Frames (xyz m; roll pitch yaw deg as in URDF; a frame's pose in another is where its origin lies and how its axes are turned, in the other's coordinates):
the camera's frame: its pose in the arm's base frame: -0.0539 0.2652 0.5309 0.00 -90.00 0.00
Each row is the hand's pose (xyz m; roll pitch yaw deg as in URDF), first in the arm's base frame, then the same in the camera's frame.
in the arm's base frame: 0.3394 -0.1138 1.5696 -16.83 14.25 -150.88
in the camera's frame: 1.0387 -0.3790 -0.3933 -82.99 -57.86 -117.56
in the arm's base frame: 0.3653 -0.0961 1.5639 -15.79 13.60 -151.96
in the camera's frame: 1.0330 -0.3613 -0.4192 -81.97 -59.08 -117.23
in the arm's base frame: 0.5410 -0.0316 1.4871 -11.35 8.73 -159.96
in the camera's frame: 0.9562 -0.2968 -0.5949 -78.76 -68.21 -114.14
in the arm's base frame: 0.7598 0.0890 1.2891 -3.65 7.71 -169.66
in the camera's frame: 0.7582 -0.1762 -0.8137 -57.32 -77.13 -127.03
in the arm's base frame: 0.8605 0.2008 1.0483 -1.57 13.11 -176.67
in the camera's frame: 0.5174 -0.0644 -0.9144 -15.96 -76.48 -166.00
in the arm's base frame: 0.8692 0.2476 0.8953 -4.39 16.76 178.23
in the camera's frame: 0.3644 -0.0176 -0.9231 1.73 -73.15 174.14
